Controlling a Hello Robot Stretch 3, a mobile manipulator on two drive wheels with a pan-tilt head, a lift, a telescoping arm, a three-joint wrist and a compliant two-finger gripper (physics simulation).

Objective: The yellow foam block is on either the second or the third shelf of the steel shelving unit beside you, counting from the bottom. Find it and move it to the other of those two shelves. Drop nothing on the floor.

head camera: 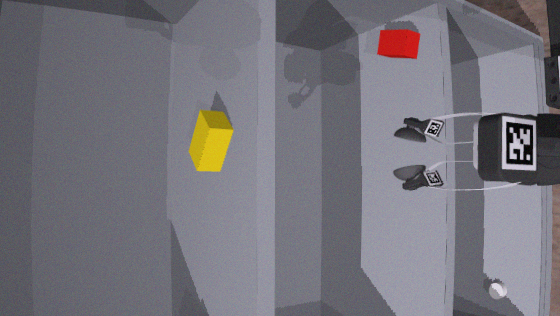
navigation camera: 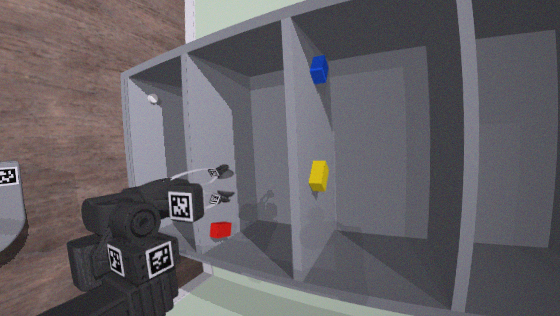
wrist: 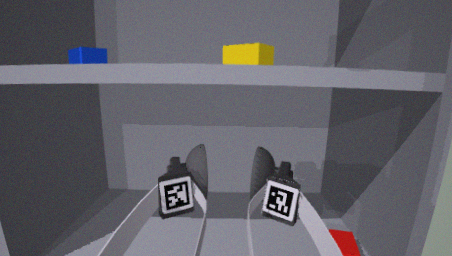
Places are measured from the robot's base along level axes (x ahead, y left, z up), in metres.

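Pixels of known places: gripper, fingertip midpoint: [head camera: 398, 154] [navigation camera: 230, 182].
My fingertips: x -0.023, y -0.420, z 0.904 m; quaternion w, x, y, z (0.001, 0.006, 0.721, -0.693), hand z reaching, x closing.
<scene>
For each thing: its top centre in the pictures, then the offset to it from my fingertips. "spot": a spot on its surface instead. Level surfaces: height alone.
- yellow foam block, top centre: [head camera: 198, 140] [navigation camera: 325, 176] dx -0.030, dy -0.348, dz +0.132 m
- third shelf board, surface spot: [head camera: 266, 210] spot: dx +0.083, dy -0.207, dz +0.069 m
- second shelf board, surface height: dz -0.371 m
- red block, top centre: [head camera: 391, 42] [navigation camera: 224, 230] dx -0.287, dy -0.327, dz -0.326 m
- blue block, top centre: [navigation camera: 325, 68] dx +0.364, dy -0.402, dz +0.132 m
- small white object, top centre: [head camera: 495, 291] [navigation camera: 154, 98] dx +0.377, dy -0.331, dz -0.804 m
The yellow foam block [head camera: 212, 145] [navigation camera: 318, 176] [wrist: 247, 54] lies on the third shelf board [head camera: 266, 210] [navigation camera: 293, 130] [wrist: 200, 75] from the bottom of the grey steel shelving unit, towards the middle of its width. My gripper [head camera: 410, 152] [navigation camera: 225, 184] [wrist: 230, 164] is open, with nothing between its fingertips. It is above the second shelf board [head camera: 400, 225] [navigation camera: 210, 115] and below the third, lower than the yellow block. In the wrist view the block shows above and slightly right of the gap between the fingers, its lower part at the board's front edge.
A red block [head camera: 398, 44] [navigation camera: 220, 230] [wrist: 345, 243] lies on the second shelf, right of the gripper in the wrist view. A blue block [navigation camera: 319, 69] [wrist: 88, 55] is on the third shelf, left of the yellow one. A small white object [head camera: 497, 290] [navigation camera: 153, 99] is on the bottom shelf.
</scene>
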